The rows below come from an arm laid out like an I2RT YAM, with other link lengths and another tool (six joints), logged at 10 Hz.
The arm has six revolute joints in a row. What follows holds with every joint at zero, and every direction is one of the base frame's.
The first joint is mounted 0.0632 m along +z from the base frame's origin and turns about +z.
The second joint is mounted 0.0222 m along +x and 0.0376 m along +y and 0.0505 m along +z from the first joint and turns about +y.
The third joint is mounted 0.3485 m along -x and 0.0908 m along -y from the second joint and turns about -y.
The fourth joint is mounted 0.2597 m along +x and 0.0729 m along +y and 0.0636 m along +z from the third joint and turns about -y.
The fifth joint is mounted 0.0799 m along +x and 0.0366 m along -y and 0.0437 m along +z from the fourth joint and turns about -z.
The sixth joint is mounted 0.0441 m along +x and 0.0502 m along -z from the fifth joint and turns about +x.
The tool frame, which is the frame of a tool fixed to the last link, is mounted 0.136 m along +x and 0.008 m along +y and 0.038 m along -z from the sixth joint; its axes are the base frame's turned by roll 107.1, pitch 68.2 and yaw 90 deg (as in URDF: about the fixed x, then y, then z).
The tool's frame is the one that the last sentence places.
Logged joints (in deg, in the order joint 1, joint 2, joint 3, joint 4, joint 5, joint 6), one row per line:
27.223 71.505 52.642 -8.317 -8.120 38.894
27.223 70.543 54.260 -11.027 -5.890 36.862
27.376 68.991 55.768 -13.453 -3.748 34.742
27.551 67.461 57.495 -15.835 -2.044 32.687
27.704 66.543 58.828 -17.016 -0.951 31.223
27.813 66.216 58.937 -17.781 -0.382 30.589
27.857 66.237 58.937 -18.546 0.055 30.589
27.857 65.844 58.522 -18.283 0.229 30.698
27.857 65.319 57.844 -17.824 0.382 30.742
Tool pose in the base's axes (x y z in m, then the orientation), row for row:
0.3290 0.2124 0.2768 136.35 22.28 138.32
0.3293 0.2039 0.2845 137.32 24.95 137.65
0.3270 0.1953 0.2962 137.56 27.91 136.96
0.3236 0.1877 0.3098 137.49 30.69 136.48
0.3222 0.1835 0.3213 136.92 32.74 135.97
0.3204 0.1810 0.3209 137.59 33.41 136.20
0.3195 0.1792 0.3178 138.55 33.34 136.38
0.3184 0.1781 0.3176 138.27 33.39 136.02
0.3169 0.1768 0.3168 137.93 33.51 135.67
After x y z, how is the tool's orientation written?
As angles about the fixed x, y, z axes (roll, pitch, yaw), in degrees.
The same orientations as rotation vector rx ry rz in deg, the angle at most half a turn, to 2 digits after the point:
39.12 133.53 42.20
38.51 132.25 39.03
37.42 130.41 36.47
36.08 128.62 34.47
34.99 127.02 33.48
34.65 127.02 32.44
35.00 127.52 31.54
35.21 127.23 31.63
35.33 126.88 31.73

